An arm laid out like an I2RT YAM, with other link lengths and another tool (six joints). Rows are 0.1 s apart.
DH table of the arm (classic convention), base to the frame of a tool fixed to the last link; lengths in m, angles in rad. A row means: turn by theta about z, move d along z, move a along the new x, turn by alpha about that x. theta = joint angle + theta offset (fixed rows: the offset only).
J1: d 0.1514; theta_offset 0; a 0.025; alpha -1.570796
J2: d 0; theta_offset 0; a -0.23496; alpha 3.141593
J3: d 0; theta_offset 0.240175; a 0.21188; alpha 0
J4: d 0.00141; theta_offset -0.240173; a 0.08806; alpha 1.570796
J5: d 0.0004; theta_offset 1.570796; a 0; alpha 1.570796
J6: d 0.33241; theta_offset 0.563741; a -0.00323; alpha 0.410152
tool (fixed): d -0.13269; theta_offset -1.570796; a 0; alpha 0
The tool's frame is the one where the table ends.
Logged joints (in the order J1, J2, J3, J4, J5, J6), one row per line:
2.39, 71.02, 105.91, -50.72, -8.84, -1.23
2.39, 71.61, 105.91, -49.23, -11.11, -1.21
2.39, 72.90, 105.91, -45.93, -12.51, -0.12
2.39, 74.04, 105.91, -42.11, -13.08, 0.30
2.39, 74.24, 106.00, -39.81, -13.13, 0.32
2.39, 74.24, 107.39, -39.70, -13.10, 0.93
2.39, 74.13, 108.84, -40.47, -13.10, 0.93
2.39, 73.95, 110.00, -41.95, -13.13, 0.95
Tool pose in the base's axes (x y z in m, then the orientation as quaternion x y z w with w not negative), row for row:
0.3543, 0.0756, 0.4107, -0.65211, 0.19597, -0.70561, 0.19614
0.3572, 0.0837, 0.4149, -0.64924, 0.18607, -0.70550, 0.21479
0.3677, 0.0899, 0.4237, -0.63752, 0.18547, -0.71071, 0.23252
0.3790, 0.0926, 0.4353, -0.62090, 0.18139, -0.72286, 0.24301
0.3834, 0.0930, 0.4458, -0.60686, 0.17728, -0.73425, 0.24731
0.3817, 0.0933, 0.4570, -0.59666, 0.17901, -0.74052, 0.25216
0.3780, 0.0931, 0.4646, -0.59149, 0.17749, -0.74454, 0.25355
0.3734, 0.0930, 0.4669, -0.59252, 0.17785, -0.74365, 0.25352
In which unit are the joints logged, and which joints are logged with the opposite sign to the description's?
The joints are logged in degrees. Opposite sign: none.
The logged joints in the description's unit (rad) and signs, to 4 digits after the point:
0.0417, 1.2395, 1.8485, -0.8852, -0.1543, -0.0215
0.0417, 1.2498, 1.8485, -0.8592, -0.1939, -0.0211
0.0417, 1.2723, 1.8485, -0.8016, -0.2183, -0.0021
0.0417, 1.2922, 1.8485, -0.7350, -0.2283, 0.0052
0.0417, 1.2957, 1.8500, -0.6948, -0.2292, 0.0056
0.0417, 1.2957, 1.8743, -0.6929, -0.2286, 0.0162
0.0417, 1.2938, 1.8996, -0.7063, -0.2286, 0.0162
0.0417, 1.2907, 1.9199, -0.7322, -0.2292, 0.0166

